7 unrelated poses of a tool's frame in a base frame.
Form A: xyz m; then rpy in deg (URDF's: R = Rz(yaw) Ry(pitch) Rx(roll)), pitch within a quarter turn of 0, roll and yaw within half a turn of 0.
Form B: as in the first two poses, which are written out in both.
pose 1, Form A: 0.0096 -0.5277 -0.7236 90.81 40.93 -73.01
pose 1, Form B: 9.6 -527.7 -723.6 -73.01 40.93 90.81
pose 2, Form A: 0.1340 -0.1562 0.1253 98.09 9.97 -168.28
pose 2, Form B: 134.0 -156.2 125.3 -168.28 9.97 98.09
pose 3, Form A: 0.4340 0.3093 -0.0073 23.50 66.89 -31.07
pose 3, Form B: 434.0 309.3 -7.3 -31.07 66.89 23.50
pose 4, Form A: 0.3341 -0.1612 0.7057 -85.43 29.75 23.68
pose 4, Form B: 334.1 -161.2 705.7 23.68 29.75 -85.43
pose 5, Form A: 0.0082 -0.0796 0.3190 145.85 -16.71 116.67
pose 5, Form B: 8.2 -79.6 319.0 116.67 -16.71 145.85
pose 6, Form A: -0.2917 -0.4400 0.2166 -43.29 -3.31 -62.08
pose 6, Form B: -291.7 -440.0 216.6 -62.08 -3.31 -43.29
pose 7, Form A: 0.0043 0.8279 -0.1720 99.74 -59.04 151.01
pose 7, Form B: 4.3 827.9 -172.0 151.01 -59.04 99.74
